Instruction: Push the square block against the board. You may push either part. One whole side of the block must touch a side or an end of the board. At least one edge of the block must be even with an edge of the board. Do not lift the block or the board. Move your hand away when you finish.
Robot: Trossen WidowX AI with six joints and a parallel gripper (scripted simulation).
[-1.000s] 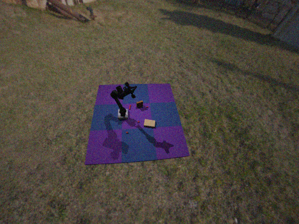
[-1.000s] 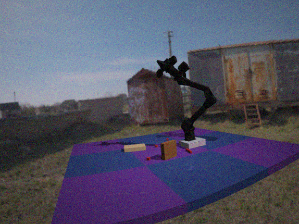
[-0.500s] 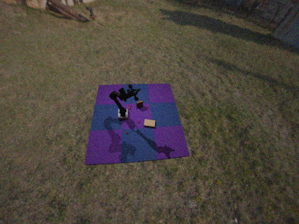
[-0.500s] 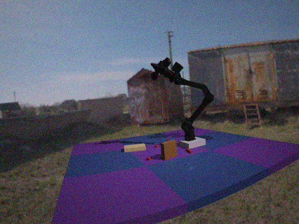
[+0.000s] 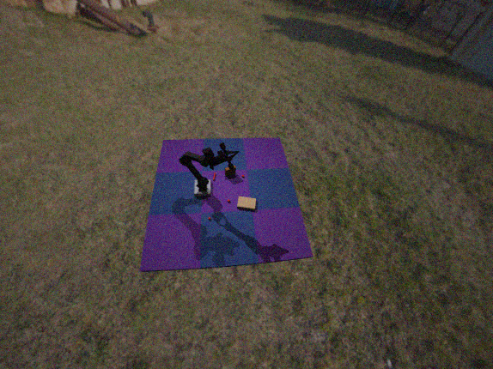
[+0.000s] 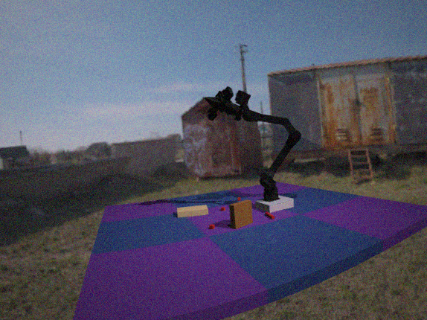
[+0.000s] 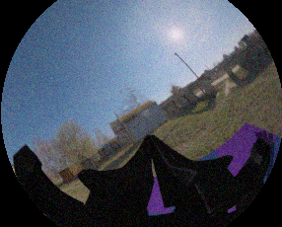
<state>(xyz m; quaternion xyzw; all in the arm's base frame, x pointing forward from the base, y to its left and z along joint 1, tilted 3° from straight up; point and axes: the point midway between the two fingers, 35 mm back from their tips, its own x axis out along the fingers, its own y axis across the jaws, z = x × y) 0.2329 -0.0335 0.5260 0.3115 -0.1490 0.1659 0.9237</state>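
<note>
My gripper tip is now 510 mm above the square block, 210 mm to the right of it and 40 mm past it. From my gripper tip the other things lie so: board (550 mm below, 110 mm to the right, 90 mm ahead).
</note>
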